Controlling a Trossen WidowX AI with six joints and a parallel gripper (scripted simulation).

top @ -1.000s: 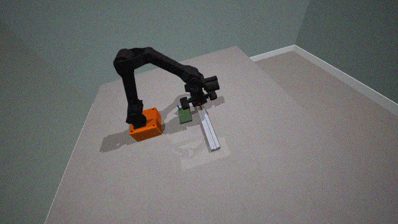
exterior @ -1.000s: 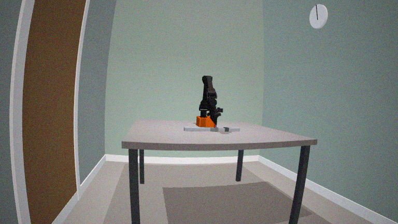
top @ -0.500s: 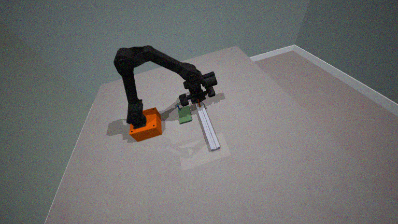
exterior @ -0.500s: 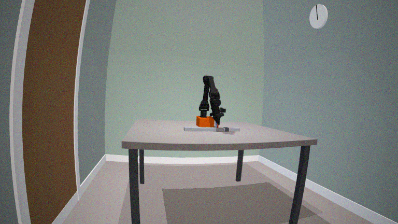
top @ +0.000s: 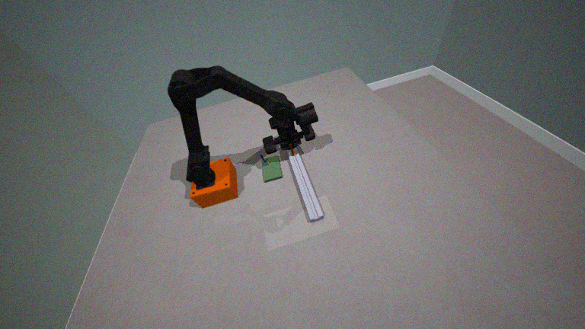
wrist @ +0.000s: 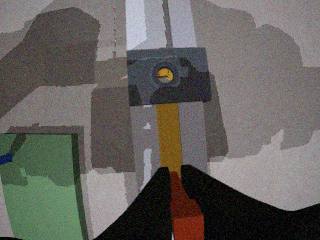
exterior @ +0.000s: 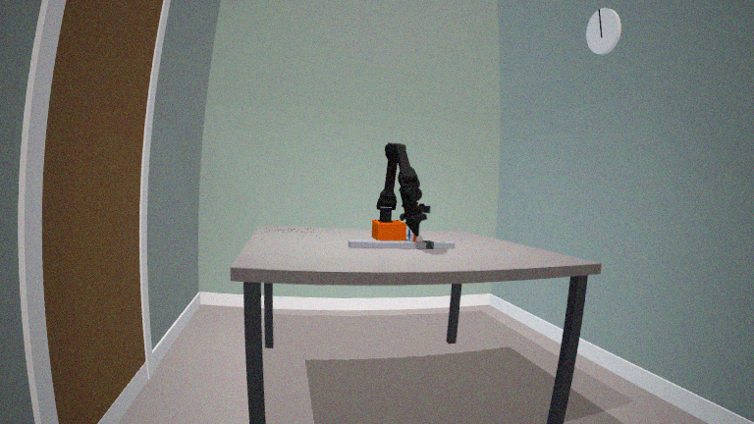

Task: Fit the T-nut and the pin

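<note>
My gripper tip is 12 cm past the blue pin, 2 cm above it and 1 cm to the right of it. Also, from my gripper tip: green tray 11 cm behind, 4 cm below, 1 cm to the right.
</note>
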